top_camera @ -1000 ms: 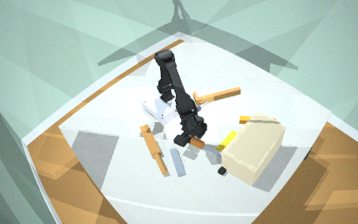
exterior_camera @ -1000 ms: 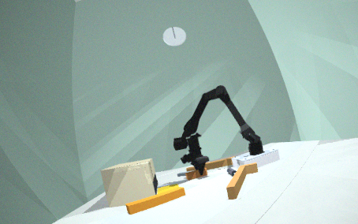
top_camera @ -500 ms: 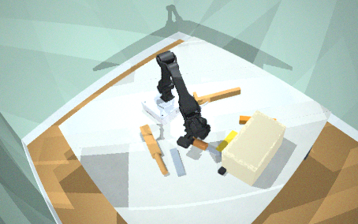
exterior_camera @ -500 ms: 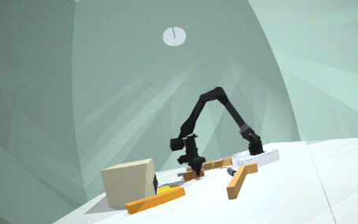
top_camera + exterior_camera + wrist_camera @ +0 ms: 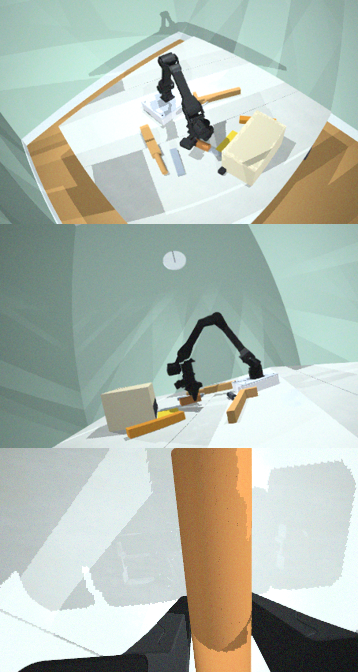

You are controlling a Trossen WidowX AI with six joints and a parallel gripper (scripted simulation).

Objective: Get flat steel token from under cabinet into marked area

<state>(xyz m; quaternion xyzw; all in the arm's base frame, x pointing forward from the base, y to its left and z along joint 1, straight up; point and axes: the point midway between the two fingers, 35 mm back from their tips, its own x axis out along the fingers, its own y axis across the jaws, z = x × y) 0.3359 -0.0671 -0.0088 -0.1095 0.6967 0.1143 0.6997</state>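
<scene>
The grey flat bar is 140 mm to the right of my gripper tip and 20 mm ahead of it. Also, from my gripper tip: orange paddle: 190 mm to the right, 90 mm behind, 10 mm above; then orange bar: 330 mm to the left, 130 mm ahead, 10 mm above.
</scene>
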